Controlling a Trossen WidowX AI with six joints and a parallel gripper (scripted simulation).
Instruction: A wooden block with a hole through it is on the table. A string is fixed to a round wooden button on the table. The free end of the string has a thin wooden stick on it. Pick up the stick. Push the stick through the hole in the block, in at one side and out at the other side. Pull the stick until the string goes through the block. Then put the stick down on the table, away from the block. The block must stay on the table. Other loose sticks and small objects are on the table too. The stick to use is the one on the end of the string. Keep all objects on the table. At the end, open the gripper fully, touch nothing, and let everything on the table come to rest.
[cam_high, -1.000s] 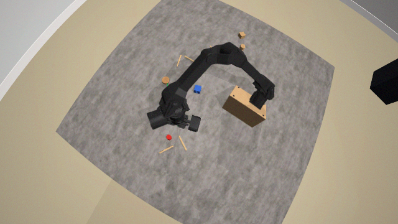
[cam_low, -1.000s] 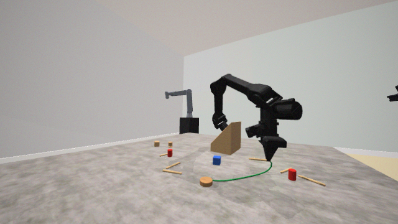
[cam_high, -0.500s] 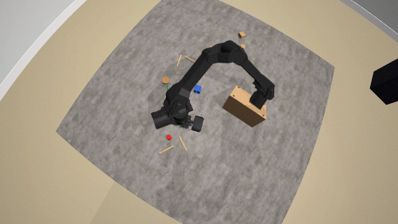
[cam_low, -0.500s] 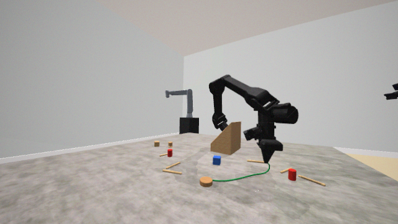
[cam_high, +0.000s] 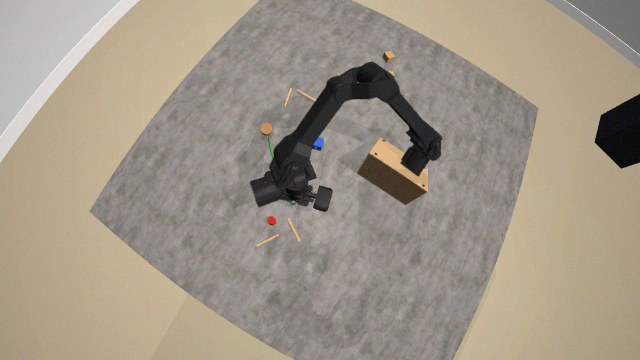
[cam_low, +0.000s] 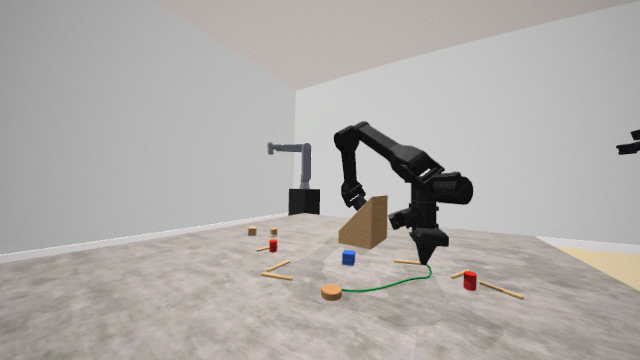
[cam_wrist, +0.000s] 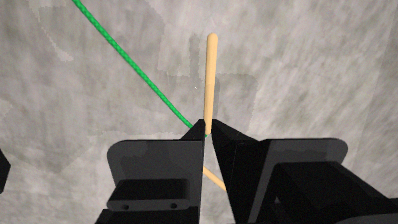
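My gripper tip is now 6 cm short of the blue block, 18 cm to the left of it and 1 cm above it. The rest, counted from my gripper tip: wooden cylinder: 3 cm ahead, 56 cm to the right, 1 cm below; small wooden cube: 8 cm ahead, 64 cm to the right, 1 cm below; round wooden button: 22 cm ahead, 11 cm to the right, 2 cm below.
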